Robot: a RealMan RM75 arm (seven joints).
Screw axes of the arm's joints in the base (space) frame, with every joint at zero. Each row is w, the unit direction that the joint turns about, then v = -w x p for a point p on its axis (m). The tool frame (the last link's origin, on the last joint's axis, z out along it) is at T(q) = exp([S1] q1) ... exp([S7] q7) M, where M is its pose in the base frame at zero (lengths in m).
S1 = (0, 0, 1, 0, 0, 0)
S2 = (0, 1, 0, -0.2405, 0, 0)
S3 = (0, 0, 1, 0, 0, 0)
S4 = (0, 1, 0, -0.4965, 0, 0)
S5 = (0, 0, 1, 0, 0, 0)
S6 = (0, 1, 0, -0.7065, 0, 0)
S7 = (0, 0, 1, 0, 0, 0)
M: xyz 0 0 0.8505 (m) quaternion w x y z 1 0 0 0
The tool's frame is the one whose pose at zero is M.
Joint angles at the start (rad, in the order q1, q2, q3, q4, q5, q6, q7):
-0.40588, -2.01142, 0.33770, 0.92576, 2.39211, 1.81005, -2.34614
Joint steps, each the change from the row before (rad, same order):
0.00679, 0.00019, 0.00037, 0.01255, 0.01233, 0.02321, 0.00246
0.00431, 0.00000, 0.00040, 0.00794, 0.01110, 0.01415, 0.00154
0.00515, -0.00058, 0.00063, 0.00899, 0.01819, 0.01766, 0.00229
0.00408, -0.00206, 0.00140, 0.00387, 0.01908, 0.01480, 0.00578
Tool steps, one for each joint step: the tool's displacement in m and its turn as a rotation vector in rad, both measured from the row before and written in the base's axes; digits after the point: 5 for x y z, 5 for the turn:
-0.00055, -0.00492, 0.00114, -0.01894, 0.00491, -0.00230
-0.00069, -0.00336, 0.00053, -0.01408, 0.00515, 0.00038
-0.00114, -0.00458, 0.00008, -0.02131, 0.00761, 0.00240
-0.00105, -0.00439, -0.00146, -0.02319, 0.00551, 0.00093

